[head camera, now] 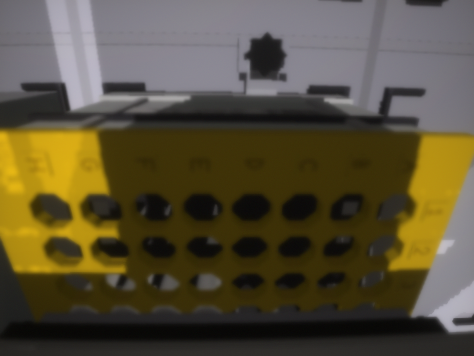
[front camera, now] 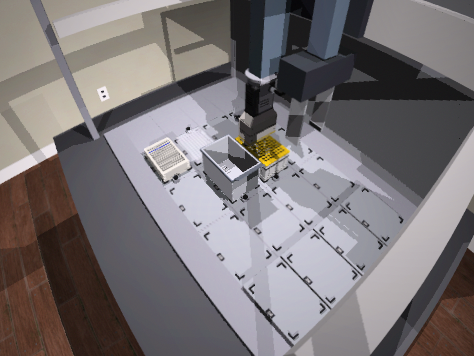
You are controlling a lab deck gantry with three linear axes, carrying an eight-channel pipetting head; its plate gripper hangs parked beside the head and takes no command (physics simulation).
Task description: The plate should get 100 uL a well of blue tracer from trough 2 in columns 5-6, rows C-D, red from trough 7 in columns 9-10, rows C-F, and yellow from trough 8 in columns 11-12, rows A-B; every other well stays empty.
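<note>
The yellow tip rack (front camera: 274, 154) (head camera: 280, 147) stands under the pipetting head (front camera: 257, 122). The head is low, its lower end down at the rack's top; its channel ends are hidden. In the head view, holes of columns 1 to 3 look dark or see-through, and pale rims show in column 4 at E to H. The cream trough block (front camera: 167, 159) is at the left, with a thin blue line in one trough; red and yellow cannot be made out. The pale plate (front camera: 194, 142) lies flat behind it; its wells are too small to read. My parked plate gripper (front camera: 307, 131) hangs right of the head, fingers apart, holding nothing.
A grey open-topped bin (front camera: 218, 175) stands between the plate and the tip rack, its walls rising above the plate. Pale scraps show inside it. Black corner brackets mark the deck positions. A dark wall (front camera: 395, 145) runs along the right side behind the deck.
</note>
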